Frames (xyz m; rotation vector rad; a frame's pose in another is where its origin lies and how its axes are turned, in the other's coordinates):
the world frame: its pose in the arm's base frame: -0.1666 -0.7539 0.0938 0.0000 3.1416 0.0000
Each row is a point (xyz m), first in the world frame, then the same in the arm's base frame.
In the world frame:
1: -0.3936 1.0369 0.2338
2: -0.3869 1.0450 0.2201
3: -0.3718 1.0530 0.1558
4: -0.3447 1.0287 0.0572
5: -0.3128 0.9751 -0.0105
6: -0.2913 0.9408 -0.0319
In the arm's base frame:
1: 0.2270 0.2830 -0.1400
2: 0.2203 0.2911 -0.1263
3: 0.2052 0.2991 -0.0620
4: 0.1781 0.2748 0.0366
5: 0.1462 0.2212 0.1043
6: 0.1247 0.1869 0.1257

